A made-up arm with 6 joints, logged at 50 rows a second.
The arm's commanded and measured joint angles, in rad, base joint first. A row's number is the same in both.
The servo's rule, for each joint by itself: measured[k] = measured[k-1] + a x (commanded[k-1-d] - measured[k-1]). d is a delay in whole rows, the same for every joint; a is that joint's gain. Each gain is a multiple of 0.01, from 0.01 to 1. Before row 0 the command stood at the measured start. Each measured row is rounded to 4 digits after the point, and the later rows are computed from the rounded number. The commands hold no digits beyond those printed.
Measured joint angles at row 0:
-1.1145, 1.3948, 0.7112, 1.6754, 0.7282, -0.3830
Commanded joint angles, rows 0 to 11:
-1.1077, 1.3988, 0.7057, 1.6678, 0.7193, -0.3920
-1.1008, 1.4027, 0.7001, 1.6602, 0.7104, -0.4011
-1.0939, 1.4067, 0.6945, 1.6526, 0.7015, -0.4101
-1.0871, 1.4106, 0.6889, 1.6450, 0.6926, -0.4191
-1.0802, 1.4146, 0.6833, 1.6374, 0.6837, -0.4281
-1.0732, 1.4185, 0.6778, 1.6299, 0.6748, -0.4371
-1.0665, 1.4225, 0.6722, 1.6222, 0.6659, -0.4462
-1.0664, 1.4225, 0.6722, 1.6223, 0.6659, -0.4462
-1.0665, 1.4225, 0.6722, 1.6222, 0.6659, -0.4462
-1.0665, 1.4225, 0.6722, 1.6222, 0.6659, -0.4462
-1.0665, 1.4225, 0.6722, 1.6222, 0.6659, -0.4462
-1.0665, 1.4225, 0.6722, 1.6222, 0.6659, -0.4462
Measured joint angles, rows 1 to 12:
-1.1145, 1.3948, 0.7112, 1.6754, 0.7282, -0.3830
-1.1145, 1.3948, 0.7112, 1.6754, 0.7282, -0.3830
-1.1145, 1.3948, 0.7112, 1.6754, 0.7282, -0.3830
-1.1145, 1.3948, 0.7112, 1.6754, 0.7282, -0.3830
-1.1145, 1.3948, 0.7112, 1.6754, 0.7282, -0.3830
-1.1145, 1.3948, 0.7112, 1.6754, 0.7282, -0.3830
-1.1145, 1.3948, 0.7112, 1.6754, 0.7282, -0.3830
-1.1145, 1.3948, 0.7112, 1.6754, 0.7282, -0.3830
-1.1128, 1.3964, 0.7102, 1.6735, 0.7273, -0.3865
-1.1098, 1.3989, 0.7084, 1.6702, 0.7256, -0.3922
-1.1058, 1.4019, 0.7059, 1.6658, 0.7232, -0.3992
-1.1011, 1.4053, 0.7028, 1.6606, 0.7201, -0.4070
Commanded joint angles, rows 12 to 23:
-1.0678, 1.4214, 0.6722, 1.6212, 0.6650, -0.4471
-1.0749, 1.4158, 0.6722, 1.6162, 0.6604, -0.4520
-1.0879, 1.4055, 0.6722, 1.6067, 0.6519, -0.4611
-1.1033, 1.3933, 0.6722, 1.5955, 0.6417, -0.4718
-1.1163, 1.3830, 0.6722, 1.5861, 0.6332, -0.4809
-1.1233, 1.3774, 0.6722, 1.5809, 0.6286, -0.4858
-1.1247, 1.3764, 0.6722, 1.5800, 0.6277, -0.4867
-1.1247, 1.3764, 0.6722, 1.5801, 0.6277, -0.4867
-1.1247, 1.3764, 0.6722, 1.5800, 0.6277, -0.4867
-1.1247, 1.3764, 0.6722, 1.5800, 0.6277, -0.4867
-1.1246, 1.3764, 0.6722, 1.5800, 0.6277, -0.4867
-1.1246, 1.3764, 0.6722, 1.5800, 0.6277, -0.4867
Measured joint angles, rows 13 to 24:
-1.0959, 1.4089, 0.6993, 1.6548, 0.7165, -0.4152
-1.0902, 1.4126, 0.6954, 1.6486, 0.7123, -0.4237
-1.0843, 1.4165, 0.6912, 1.6420, 0.7077, -0.4325
-1.0798, 1.4188, 0.6878, 1.6371, 0.7035, -0.4378
-1.0765, 1.4202, 0.6850, 1.6334, 0.6997, -0.4411
-1.0740, 1.4211, 0.6827, 1.6306, 0.6963, -0.4431
-1.0721, 1.4216, 0.6808, 1.6285, 0.6933, -0.4443
-1.0707, 1.4220, 0.6793, 1.6269, 0.6906, -0.4450
-1.0700, 1.4218, 0.6780, 1.6255, 0.6880, -0.4458
-1.0712, 1.4195, 0.6770, 1.6232, 0.6852, -0.4482
-1.0754, 1.4140, 0.6761, 1.6191, 0.6819, -0.4532
-1.0824, 1.4059, 0.6754, 1.6132, 0.6779, -0.4605

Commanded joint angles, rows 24 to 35:
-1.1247, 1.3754, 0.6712, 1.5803, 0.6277, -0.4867
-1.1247, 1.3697, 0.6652, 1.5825, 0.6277, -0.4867
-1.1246, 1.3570, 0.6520, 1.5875, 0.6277, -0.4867
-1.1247, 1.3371, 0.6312, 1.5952, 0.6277, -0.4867
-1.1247, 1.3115, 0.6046, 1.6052, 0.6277, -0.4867
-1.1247, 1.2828, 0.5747, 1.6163, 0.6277, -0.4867
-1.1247, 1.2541, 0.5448, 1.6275, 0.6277, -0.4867
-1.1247, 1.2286, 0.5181, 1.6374, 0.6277, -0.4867
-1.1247, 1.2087, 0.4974, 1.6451, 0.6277, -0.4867
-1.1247, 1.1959, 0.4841, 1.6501, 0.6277, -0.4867
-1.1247, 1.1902, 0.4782, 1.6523, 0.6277, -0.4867
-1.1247, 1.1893, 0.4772, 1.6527, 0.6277, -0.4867
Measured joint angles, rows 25 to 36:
-1.0909, 1.3970, 0.6748, 1.6064, 0.6734, -0.4685
-1.0990, 1.3894, 0.6743, 1.6000, 0.6689, -0.4752
-1.1054, 1.3843, 0.6739, 1.5950, 0.6648, -0.4797
-1.1102, 1.3812, 0.6736, 1.5913, 0.6611, -0.4824
-1.1138, 1.3793, 0.6733, 1.5885, 0.6578, -0.4841
-1.1165, 1.3782, 0.6731, 1.5864, 0.6548, -0.4851
-1.1185, 1.3775, 0.6729, 1.5848, 0.6521, -0.4857
-1.1200, 1.3771, 0.6728, 1.5836, 0.6497, -0.4861
-1.1212, 1.3764, 0.6725, 1.5828, 0.6475, -0.4863
-1.1221, 1.3738, 0.6712, 1.5827, 0.6455, -0.4865
-1.1227, 1.3672, 0.6677, 1.5839, 0.6437, -0.4866
-1.1232, 1.3555, 0.6611, 1.5867, 0.6421, -0.4866

